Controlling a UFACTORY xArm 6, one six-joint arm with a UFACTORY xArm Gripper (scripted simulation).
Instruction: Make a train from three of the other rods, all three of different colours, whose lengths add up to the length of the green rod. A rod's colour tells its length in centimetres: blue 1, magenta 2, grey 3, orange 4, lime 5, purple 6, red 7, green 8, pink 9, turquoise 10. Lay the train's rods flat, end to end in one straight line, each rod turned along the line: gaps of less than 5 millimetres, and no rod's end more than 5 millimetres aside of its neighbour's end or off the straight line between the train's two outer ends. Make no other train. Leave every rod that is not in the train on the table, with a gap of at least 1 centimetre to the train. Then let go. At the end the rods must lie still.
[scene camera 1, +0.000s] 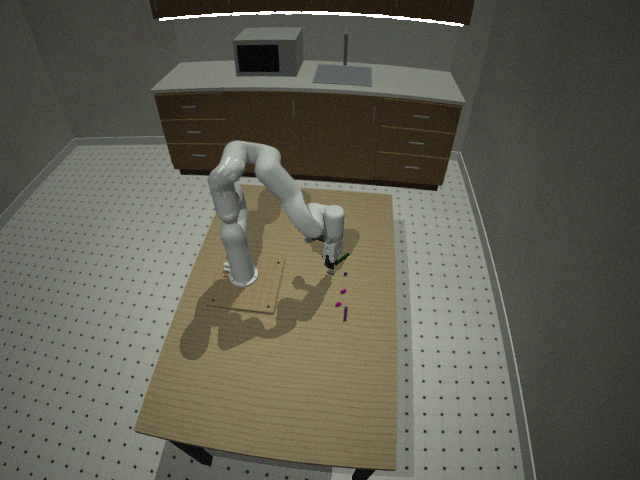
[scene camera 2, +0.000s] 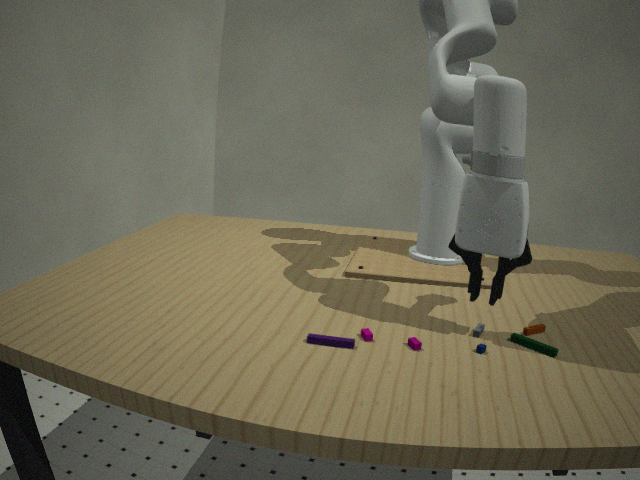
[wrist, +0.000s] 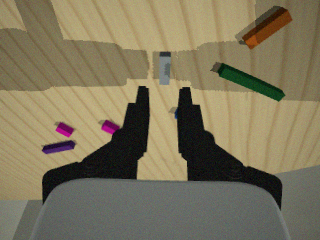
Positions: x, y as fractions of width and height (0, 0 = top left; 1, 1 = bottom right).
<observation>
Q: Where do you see a green rod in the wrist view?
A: At 0.70, 0.30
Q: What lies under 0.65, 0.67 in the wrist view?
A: My gripper.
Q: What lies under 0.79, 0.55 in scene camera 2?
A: My gripper.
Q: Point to an orange rod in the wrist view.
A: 0.85, 0.10
</observation>
